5 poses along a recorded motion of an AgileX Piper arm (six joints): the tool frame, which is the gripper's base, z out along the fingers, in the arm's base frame.
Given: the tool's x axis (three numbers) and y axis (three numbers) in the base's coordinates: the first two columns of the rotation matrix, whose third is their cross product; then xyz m.
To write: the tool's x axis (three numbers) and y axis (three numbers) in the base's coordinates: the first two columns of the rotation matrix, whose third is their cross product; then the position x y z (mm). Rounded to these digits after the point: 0 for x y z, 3 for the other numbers.
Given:
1: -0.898 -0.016 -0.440 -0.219 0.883 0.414 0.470 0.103 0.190
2: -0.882 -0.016 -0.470 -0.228 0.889 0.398 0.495 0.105 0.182
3: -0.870 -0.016 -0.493 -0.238 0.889 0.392 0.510 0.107 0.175
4: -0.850 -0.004 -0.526 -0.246 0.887 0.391 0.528 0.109 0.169
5: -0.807 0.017 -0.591 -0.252 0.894 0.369 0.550 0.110 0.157
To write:
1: -0.898 -0.016 -0.440 -0.219 0.883 0.414 470 103 190
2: -0.882 -0.016 -0.470 -0.228 0.889 0.398 495 105 182
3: -0.870 -0.016 -0.493 -0.238 0.889 0.392 510 107 175
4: -0.850 -0.004 -0.526 -0.246 0.887 0.391 528 109 169
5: -0.807 0.017 -0.591 -0.252 0.894 0.369 550 110 157
